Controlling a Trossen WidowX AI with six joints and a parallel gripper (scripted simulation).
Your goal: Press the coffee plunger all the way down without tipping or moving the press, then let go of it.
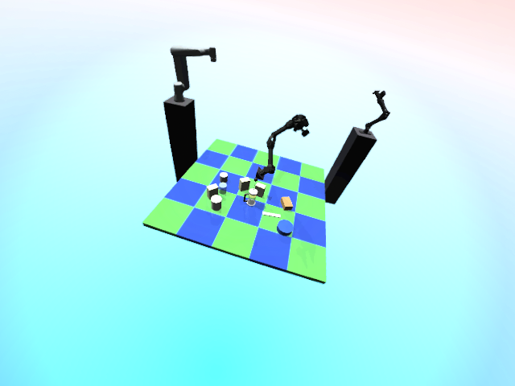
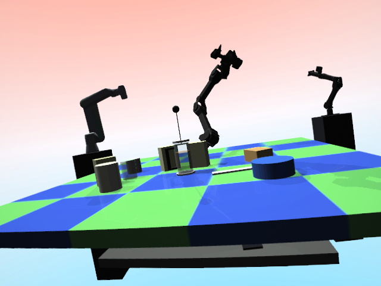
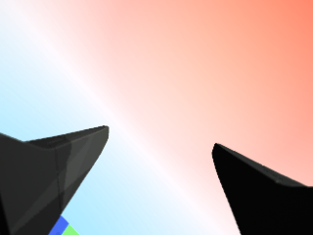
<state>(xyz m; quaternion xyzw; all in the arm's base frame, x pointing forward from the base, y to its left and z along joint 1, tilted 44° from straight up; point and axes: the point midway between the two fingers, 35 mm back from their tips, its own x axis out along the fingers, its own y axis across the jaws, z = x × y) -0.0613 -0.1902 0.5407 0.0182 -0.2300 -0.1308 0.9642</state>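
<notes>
Now: the coffee press 45 cm below my gripper tip, 39 cm ahead of it and 28 cm to the right of it. Round my gripper tip: orange block: 56 cm below, 32 cm ahead, 3 cm to the left; then blue disc: 57 cm ahead, 56 cm below, 3 cm to the left; then white stick: 58 cm below, 46 cm ahead, 8 cm to the right.
</notes>
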